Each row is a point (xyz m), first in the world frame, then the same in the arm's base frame.
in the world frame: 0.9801 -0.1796 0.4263
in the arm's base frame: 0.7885 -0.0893 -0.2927
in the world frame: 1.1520 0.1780 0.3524
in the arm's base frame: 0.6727 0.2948 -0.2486
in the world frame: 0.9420 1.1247 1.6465
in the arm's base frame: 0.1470 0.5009 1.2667
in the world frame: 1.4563 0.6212 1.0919
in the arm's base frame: 0.7505 0.6275 0.5993
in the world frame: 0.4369 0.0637 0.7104
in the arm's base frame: 0.2808 -0.3515 0.0368
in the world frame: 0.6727 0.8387 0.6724
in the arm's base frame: -0.0493 0.3595 0.2446
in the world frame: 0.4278 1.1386 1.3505
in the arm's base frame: -0.2988 0.2397 0.9747
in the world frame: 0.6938 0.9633 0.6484
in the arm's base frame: -0.1181 0.4670 0.2605
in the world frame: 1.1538 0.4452 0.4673
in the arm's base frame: 0.5234 0.4553 -0.0574
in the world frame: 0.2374 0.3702 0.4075
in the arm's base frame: -0.1205 -0.1952 -0.1633
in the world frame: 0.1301 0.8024 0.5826
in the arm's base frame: -0.4458 -0.0066 0.1327
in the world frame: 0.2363 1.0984 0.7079
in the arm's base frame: -0.5340 0.2414 0.3455
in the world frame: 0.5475 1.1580 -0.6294
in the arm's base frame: -0.5882 0.8200 -0.8999
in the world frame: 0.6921 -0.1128 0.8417
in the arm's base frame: 0.6083 -0.3370 0.1149
